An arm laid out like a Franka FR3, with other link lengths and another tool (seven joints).
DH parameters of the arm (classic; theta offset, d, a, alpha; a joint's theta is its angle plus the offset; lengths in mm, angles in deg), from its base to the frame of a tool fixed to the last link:
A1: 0 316.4 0 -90
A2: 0 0 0 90
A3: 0 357.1 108.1 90
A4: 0 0 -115.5 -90
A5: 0 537.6 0 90
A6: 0 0 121.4 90
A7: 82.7 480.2 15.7 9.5
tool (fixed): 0 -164.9 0 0
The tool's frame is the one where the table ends.
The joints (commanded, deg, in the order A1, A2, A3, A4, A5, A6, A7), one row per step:
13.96 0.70 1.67 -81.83 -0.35 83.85 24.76
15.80 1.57 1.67 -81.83 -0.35 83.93 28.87
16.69 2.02 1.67 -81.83 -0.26 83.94 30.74
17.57 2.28 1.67 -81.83 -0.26 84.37 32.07
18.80 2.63 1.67 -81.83 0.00 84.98 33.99
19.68 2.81 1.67 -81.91 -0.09 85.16 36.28
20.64 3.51 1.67 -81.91 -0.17 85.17 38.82
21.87 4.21 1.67 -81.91 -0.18 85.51 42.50
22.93 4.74 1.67 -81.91 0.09 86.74 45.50
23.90 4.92 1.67 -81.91 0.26 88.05 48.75
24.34 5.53 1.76 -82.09 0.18 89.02 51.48
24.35 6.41 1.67 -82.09 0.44 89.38 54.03
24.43 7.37 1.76 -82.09 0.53 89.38 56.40
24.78 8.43 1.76 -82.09 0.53 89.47 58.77
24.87 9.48 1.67 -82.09 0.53 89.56 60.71
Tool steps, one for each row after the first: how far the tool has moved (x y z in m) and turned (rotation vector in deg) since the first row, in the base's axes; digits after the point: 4 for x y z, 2 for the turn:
-0.0038 0.0255 -0.0110 -0.13 0.76 -2.27
-0.0062 0.0383 -0.0167 -0.16 1.21 -3.24
-0.0069 0.0507 -0.0194 -0.08 1.05 -3.69
-0.0088 0.0695 -0.0229 0.28 0.91 -4.35
-0.0118 0.0814 -0.0258 0.20 0.95 -5.77
-0.0145 0.0946 -0.0349 -0.12 1.55 -7.36
-0.0176 0.1128 -0.0435 -0.26 1.87 -9.81
-0.0166 0.1319 -0.0485 0.34 1.40 -11.73
-0.0160 0.1494 -0.0487 1.13 0.54 -13.99
-0.0133 0.1596 -0.0572 1.23 0.39 -16.20
-0.0097 0.1633 -0.0685 1.21 1.00 -18.83
-0.0088 0.1681 -0.0815 0.77 1.87 -21.04
-0.0084 0.1749 -0.0958 0.21 2.67 -23.07
-0.0060 0.1771 -0.1100 -0.39 3.43 -25.03

